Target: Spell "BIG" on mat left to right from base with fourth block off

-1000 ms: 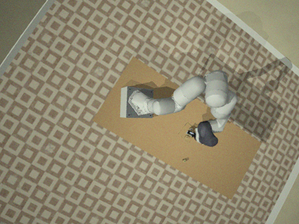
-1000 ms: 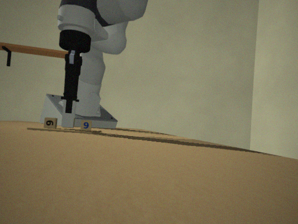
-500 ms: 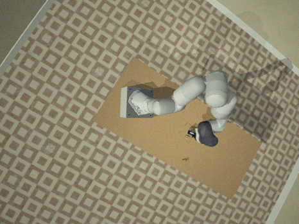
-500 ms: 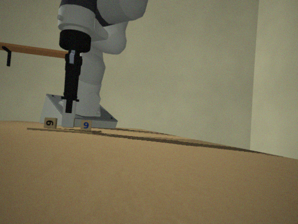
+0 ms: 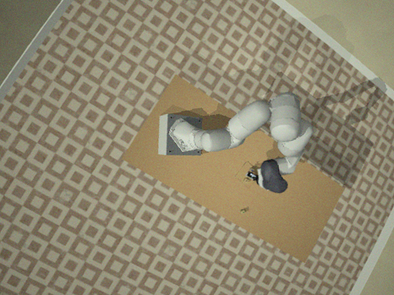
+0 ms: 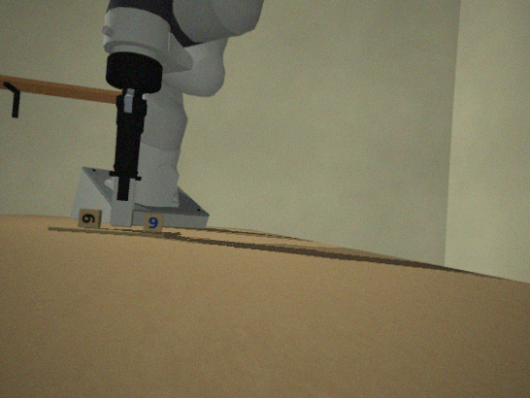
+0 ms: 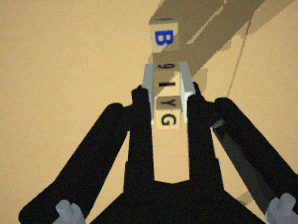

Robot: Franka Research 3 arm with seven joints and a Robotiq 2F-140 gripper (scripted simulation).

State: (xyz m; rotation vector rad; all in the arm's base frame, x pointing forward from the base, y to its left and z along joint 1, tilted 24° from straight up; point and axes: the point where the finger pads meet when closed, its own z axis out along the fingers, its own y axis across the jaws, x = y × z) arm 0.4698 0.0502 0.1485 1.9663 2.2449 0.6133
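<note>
Right now the thin mat is 40 mm below my hand.
</note>
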